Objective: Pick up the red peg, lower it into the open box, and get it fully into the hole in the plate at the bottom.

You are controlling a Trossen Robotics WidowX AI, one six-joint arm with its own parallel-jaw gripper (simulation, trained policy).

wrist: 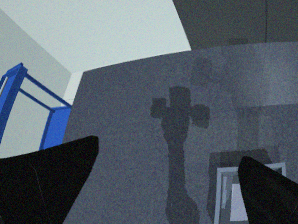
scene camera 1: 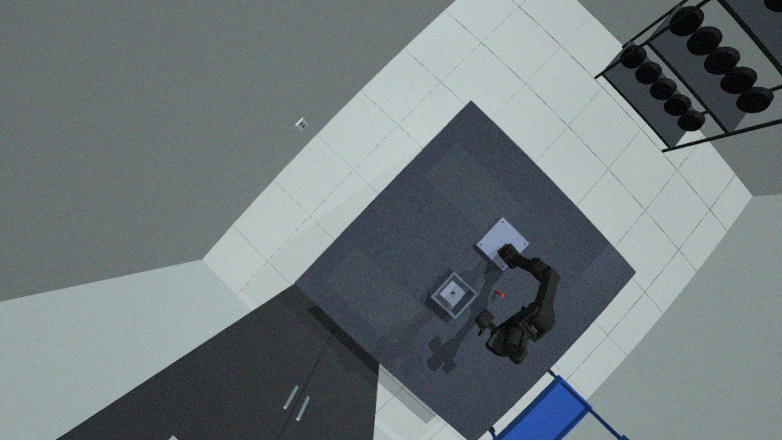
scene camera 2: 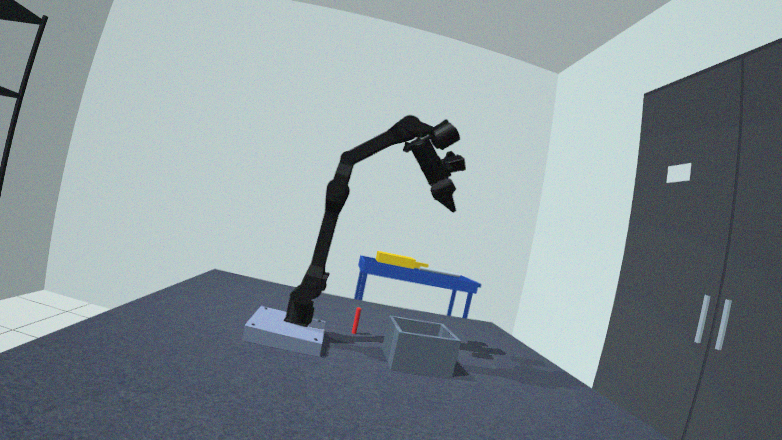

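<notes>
Visible: my gripper point(scene camera 2: 452, 206), also at point(scene camera 1: 487, 344) and, in the wrist view, at point(wrist: 171, 156).
</notes>
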